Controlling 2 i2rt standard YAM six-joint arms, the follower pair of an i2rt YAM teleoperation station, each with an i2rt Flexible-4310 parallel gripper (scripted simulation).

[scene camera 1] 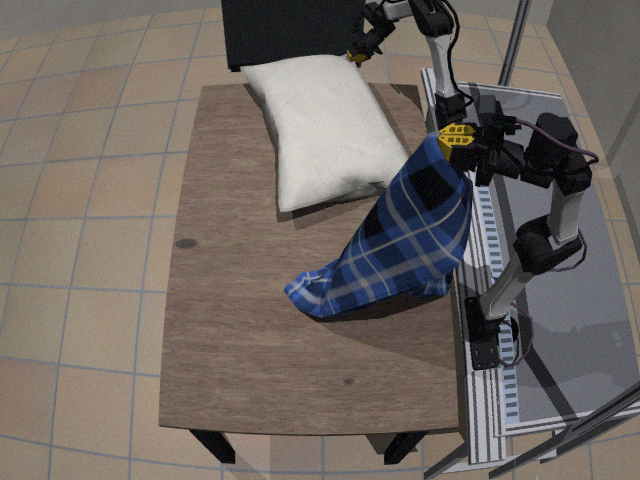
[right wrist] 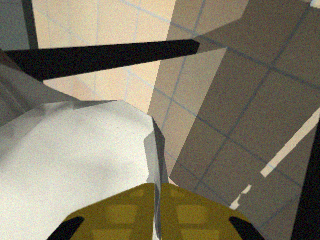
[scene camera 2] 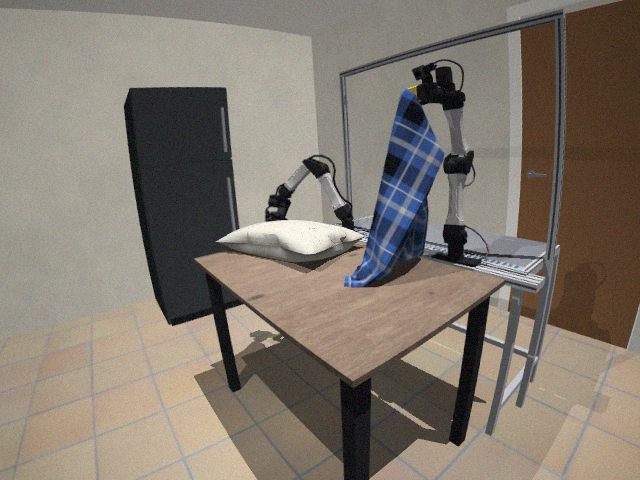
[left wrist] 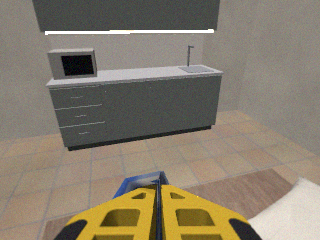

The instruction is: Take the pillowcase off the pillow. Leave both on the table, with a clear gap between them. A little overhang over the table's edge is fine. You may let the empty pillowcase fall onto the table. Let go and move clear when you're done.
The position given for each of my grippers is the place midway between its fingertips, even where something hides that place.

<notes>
I see my left gripper (scene camera 1: 434,137), my right gripper (scene camera 1: 350,61) and a white pillow (scene camera 1: 334,143).
The white pillow is seen too in the right wrist view (right wrist: 69,153) and in scene camera 2 (scene camera 2: 287,240). My left gripper shows as well in the left wrist view (left wrist: 158,193). My right gripper is seen too in the right wrist view (right wrist: 157,192).
</notes>
